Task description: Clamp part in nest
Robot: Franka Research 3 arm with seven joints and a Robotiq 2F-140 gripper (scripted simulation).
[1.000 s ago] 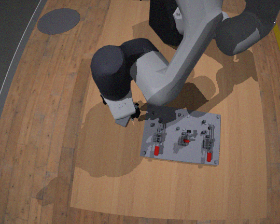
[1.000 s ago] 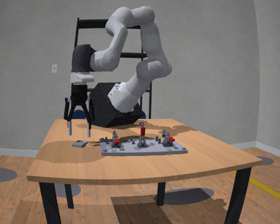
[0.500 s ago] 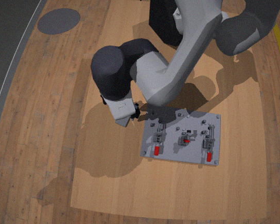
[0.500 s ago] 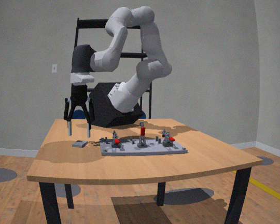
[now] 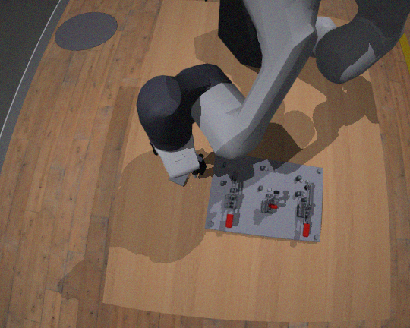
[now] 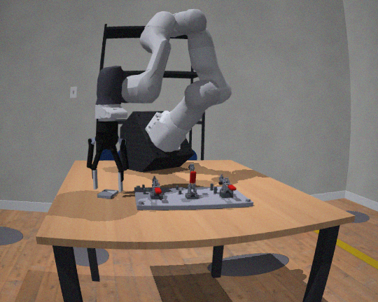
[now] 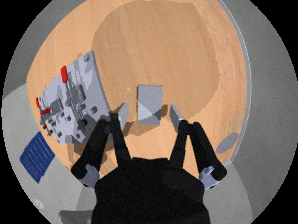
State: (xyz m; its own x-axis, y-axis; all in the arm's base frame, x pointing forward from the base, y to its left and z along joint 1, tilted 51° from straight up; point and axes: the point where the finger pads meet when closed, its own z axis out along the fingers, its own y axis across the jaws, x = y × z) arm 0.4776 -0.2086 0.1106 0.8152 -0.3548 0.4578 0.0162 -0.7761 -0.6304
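The grey part is 4 cm below my hand. From my hand the other things lie so: grey fixture plate: 3 cm behind, 27 cm to the left, 4 cm below.
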